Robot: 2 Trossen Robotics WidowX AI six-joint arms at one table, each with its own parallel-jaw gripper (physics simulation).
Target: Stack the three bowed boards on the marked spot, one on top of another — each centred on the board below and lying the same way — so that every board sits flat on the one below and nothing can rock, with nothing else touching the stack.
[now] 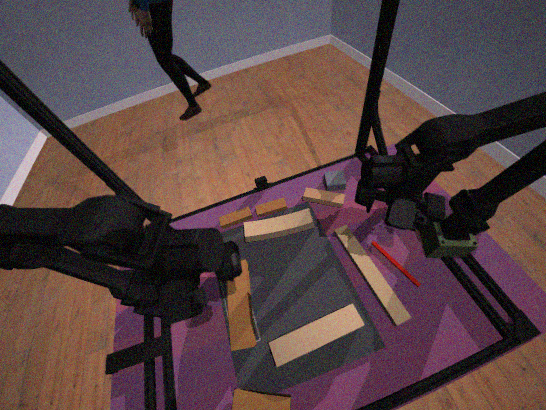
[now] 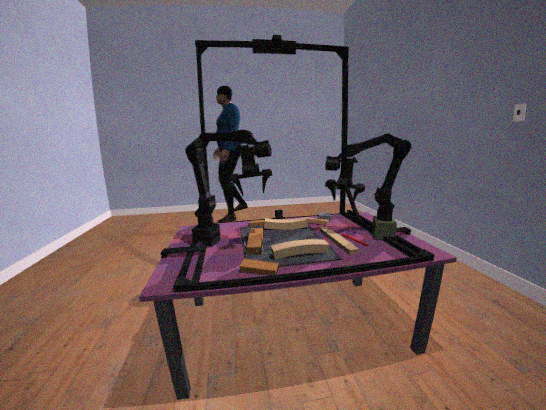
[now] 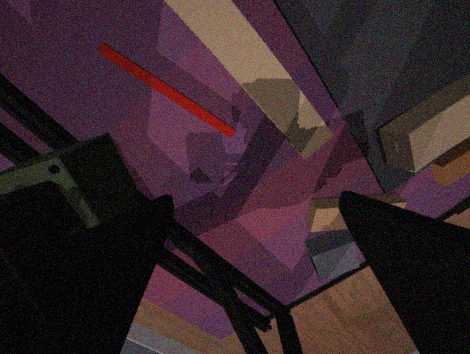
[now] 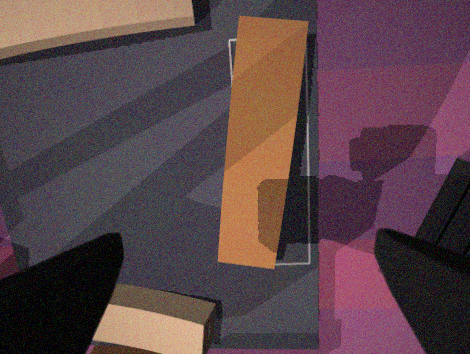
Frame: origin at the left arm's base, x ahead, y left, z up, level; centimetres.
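Seen in the pictures: left gripper, fingertip midpoint: (image 1: 385, 215) (image 2: 343, 202) (image 3: 256, 201); right gripper, fingertip midpoint: (image 1: 212, 285) (image 2: 253, 194) (image 4: 249, 243); left arm's base, link origin: (image 1: 454, 229) (image 2: 384, 219) (image 3: 45, 215); right arm's base, link origin: (image 2: 205, 226).
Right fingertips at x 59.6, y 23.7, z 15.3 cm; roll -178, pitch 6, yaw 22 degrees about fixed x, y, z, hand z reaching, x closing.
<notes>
Offsets run from my right fingertips to a thing's top centre. Level surfaces: height alone.
An orange bowed board {dy -1.2, dx +0.2, dz -19.1 cm} (image 1: 241, 315) (image 2: 255, 242) (image 4: 260, 140) lies over the white outline (image 1: 256, 327) (image 4: 309, 200), turned slightly to it. I cannot tell which way it bows. A pale board {dy +5.1, dx -22.1, dz -18.9 cm} (image 1: 317, 335) (image 2: 300, 247) (image 4: 95, 25) arches up on the mat's front part. Another pale board {dy -26.5, dx -8.6, dz -18.8 cm} (image 1: 279, 225) (image 2: 286, 224) (image 3: 440, 131) (image 4: 155, 322) lies at the mat's back, its middle dipping. My right gripper (image 2: 253, 192) (image 4: 249, 243) is open and empty, high above the orange board. My left gripper (image 2: 344, 196) (image 3: 256, 201) is open and empty, high above the table's right side.
A long pale plank {dy -13.6, dx -36.7, dz -22.4 cm} (image 1: 372, 275) (image 2: 340, 240) (image 3: 225, 45) and a red rod {dy -16.6, dx -45.0, dz -24.0 cm} (image 1: 395, 263) (image 2: 355, 239) (image 3: 170, 92) lie right of the mat {dz -23.9 cm} (image 1: 300, 280). Small blocks and a grey block {dy -47.7, dx -27.9, dz -21.0 cm} (image 1: 335, 179) lie behind it. An orange block {dy +22.1, dx -9.4, dz -21.4 cm} (image 1: 261, 400) (image 2: 259, 266) lies in front. A green block (image 2: 384, 228) is at the left arm's base.
</notes>
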